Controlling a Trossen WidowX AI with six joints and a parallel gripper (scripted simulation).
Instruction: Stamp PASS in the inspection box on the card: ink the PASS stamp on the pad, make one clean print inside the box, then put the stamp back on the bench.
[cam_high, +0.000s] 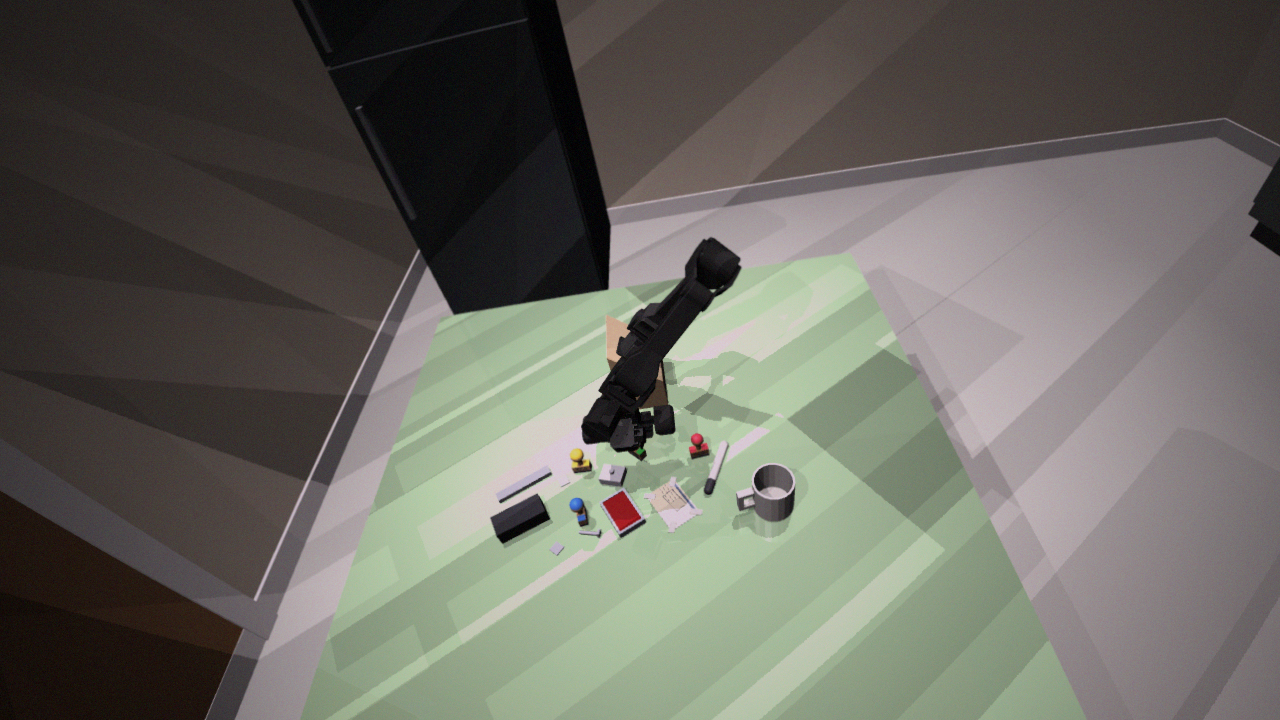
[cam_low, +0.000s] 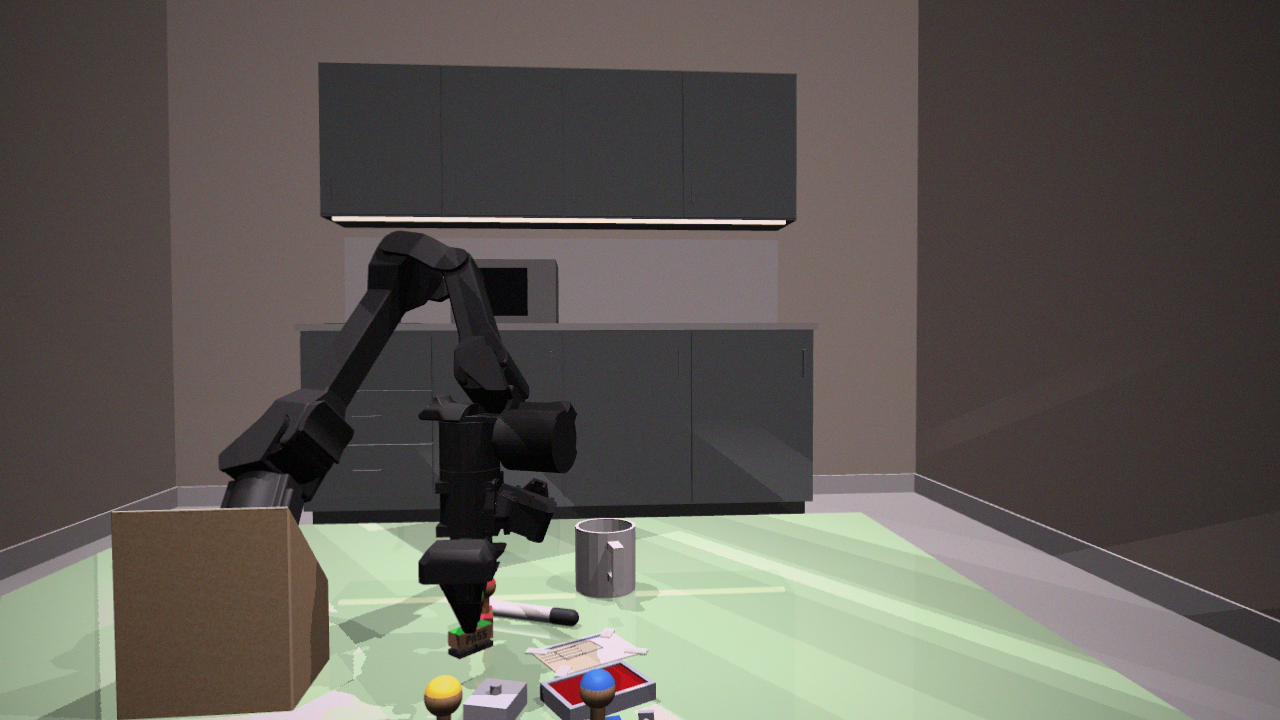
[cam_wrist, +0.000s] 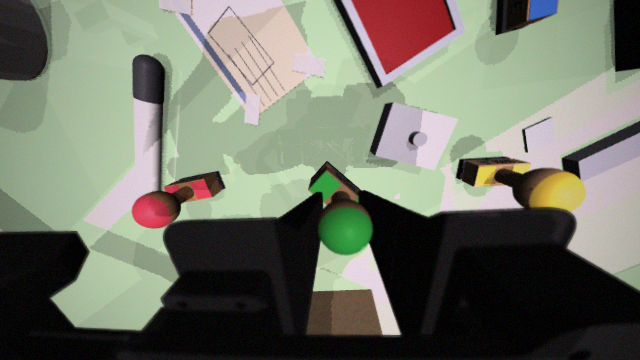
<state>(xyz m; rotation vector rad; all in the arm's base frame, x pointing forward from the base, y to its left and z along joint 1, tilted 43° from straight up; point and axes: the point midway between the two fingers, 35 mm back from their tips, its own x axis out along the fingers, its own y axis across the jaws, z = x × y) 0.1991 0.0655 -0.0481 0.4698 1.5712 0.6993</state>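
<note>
Right now the red ink pad is 120 mm ahead of my gripper tip, 30 mm to the right of it and 50 mm below it. Also, from my gripper tip: grey block: 40 mm ahead, 60 mm to the right, 40 mm below; then yellow stamp: 10 mm ahead, 130 mm to the right, 40 mm below; then green-knobbed PASS stamp: right at my gripper tip.
</note>
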